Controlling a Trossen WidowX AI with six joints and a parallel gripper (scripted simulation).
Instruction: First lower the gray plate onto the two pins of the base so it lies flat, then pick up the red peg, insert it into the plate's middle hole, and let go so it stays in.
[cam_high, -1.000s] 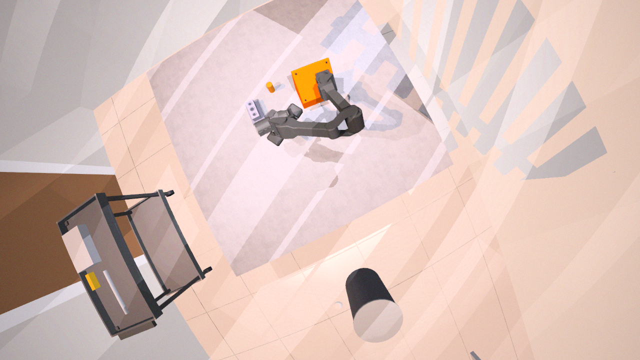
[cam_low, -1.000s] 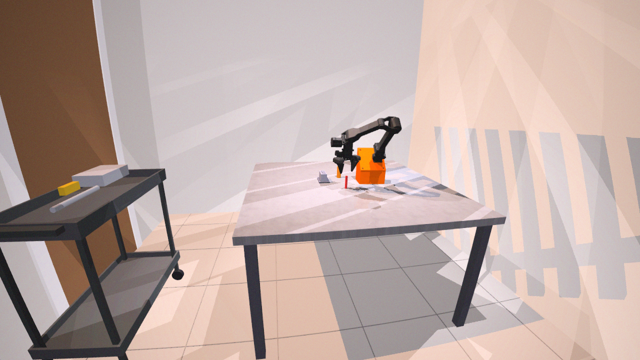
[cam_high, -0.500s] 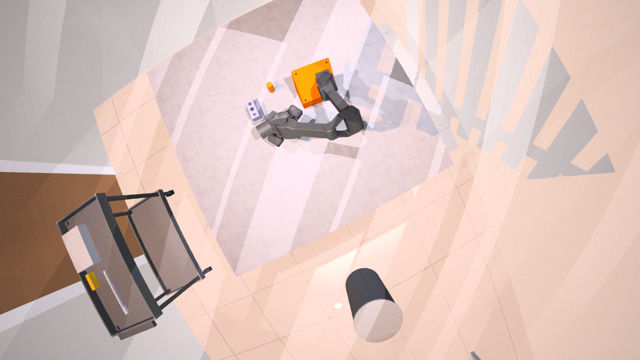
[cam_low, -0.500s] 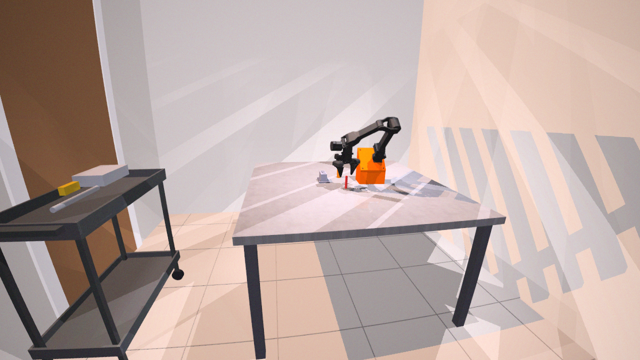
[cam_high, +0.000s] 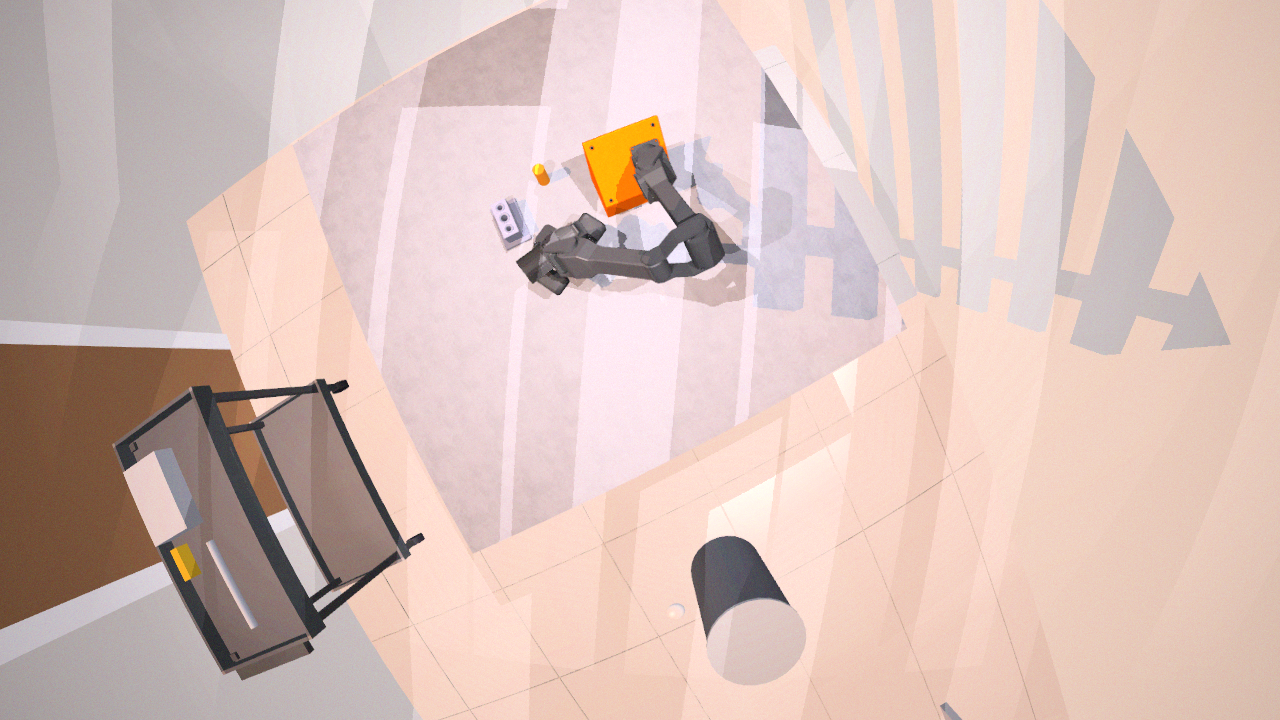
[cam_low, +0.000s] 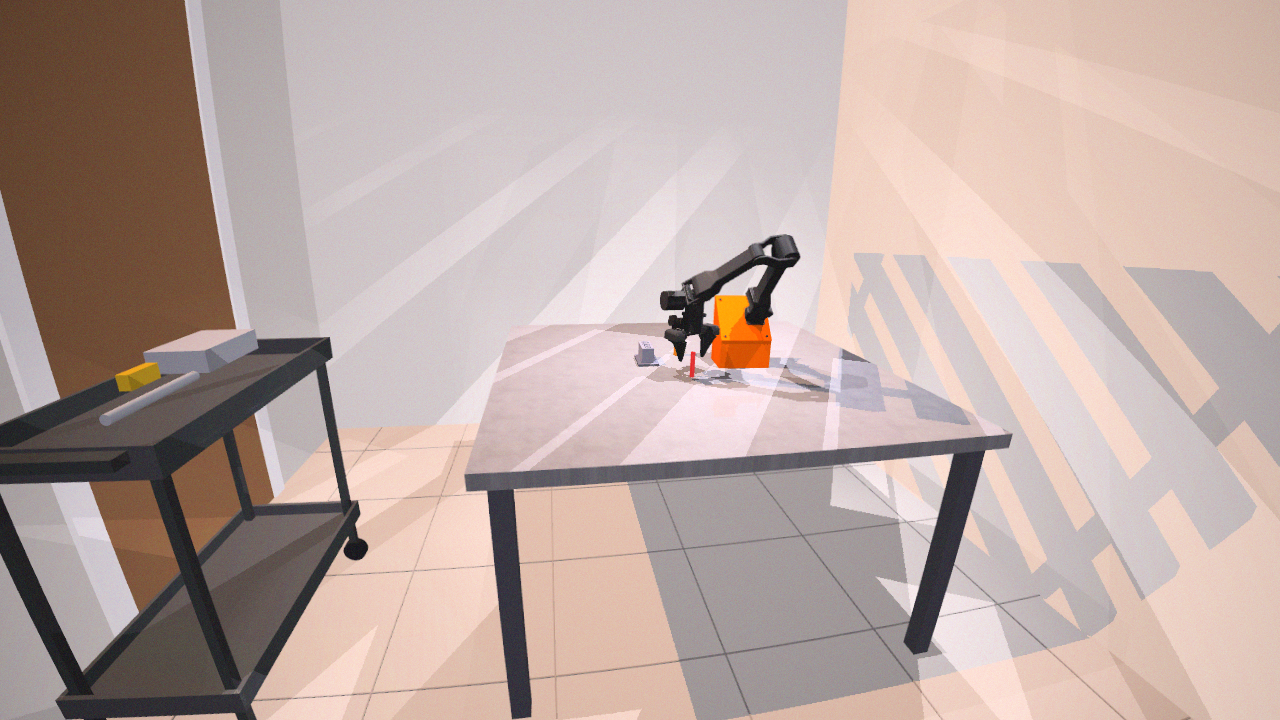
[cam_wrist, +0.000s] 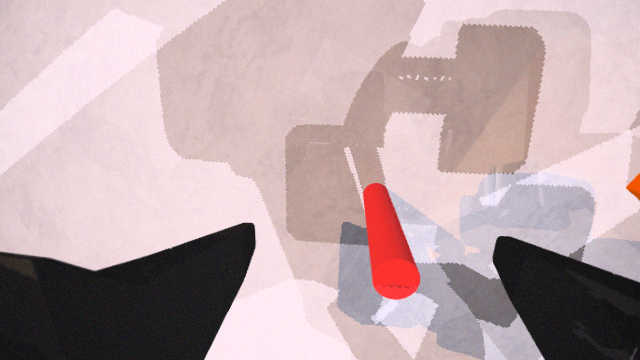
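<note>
Now: the red peg 10 mm behind my gripper tip and 20 mm below it. Round my gripper tip: orange cylinder 250 mm to the right, 20 mm below; gray plate 120 mm ahead, 170 mm to the right, 10 mm below; gray base 120 mm ahead, 170 mm to the right, 50 mm below.
</note>
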